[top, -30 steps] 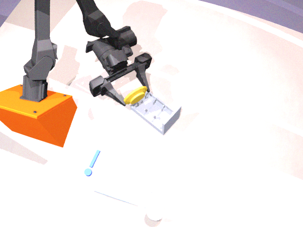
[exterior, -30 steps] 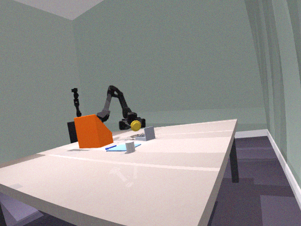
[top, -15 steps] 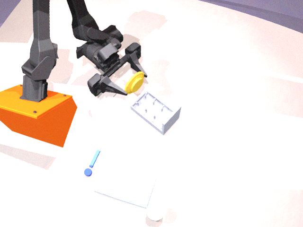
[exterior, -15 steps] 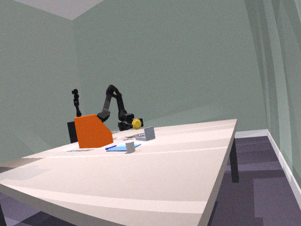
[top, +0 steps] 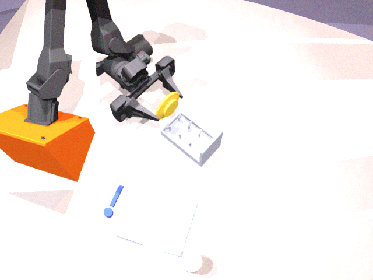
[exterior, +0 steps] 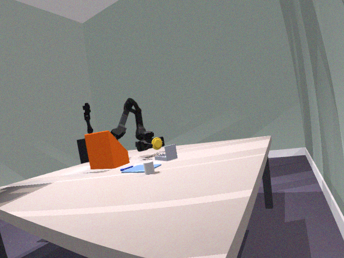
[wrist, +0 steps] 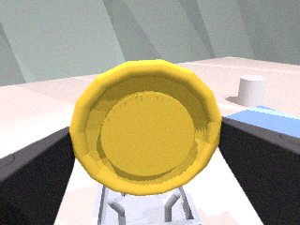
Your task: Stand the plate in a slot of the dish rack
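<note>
Right now my gripper tip is 50 mm short of the grey dish rack, 30 mm to the left of it and 70 mm above it. Also, from my gripper tip: yellow plate: 10 mm behind; then pale blue mat: 230 mm to the right, 90 mm below; then white cup: 90 mm ahead, 320 mm to the right, 60 mm below.
</note>
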